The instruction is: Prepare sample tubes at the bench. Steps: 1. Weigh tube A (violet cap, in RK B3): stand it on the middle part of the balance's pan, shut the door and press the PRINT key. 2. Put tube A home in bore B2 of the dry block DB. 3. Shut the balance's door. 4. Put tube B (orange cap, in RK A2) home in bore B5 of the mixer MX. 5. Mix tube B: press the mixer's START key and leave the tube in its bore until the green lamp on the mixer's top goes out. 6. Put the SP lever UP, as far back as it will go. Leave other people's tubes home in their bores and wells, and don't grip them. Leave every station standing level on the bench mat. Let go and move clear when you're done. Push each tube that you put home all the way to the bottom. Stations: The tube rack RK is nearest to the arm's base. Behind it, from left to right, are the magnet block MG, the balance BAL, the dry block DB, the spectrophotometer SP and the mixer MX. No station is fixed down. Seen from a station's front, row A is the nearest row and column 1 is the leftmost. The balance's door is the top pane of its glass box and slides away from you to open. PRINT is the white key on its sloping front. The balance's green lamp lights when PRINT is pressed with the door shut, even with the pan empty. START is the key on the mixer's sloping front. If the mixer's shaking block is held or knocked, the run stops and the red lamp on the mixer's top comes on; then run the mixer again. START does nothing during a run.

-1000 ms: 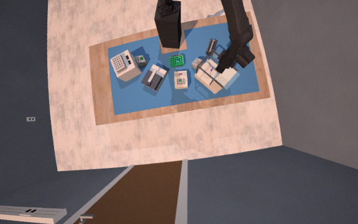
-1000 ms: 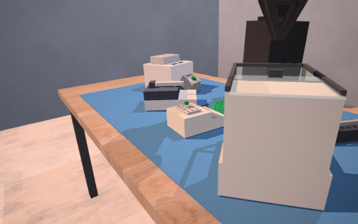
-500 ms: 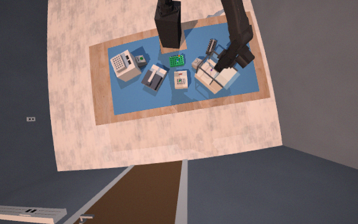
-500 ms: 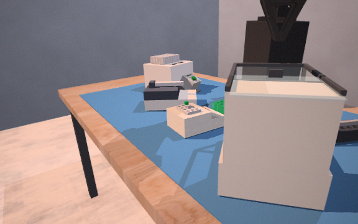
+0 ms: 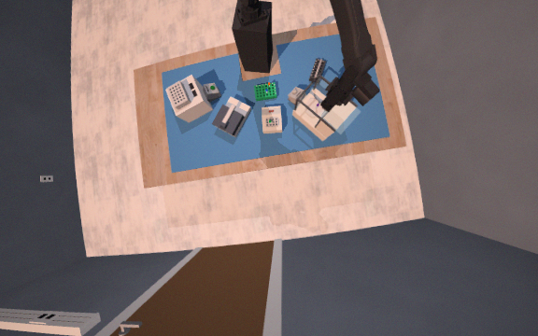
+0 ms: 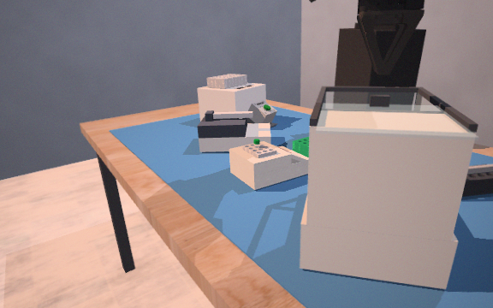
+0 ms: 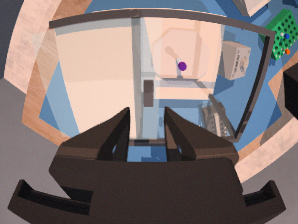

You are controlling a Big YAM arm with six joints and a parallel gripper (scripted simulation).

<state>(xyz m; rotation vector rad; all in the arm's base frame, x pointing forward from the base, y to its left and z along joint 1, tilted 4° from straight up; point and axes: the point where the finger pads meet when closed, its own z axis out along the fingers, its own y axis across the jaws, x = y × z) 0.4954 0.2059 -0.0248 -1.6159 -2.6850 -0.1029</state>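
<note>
Now: hand 50 mm above the balance door, 20 mm short of it and 10 mm to the right of it. Round my hand: dry block (270 mm to the right, 230 mm below, 90 mm behind); then blue-capped tube (260 mm behind, 240 mm to the right, 230 mm below); then magnet block (280 mm behind, 240 mm below, 90 mm to the left).
</note>
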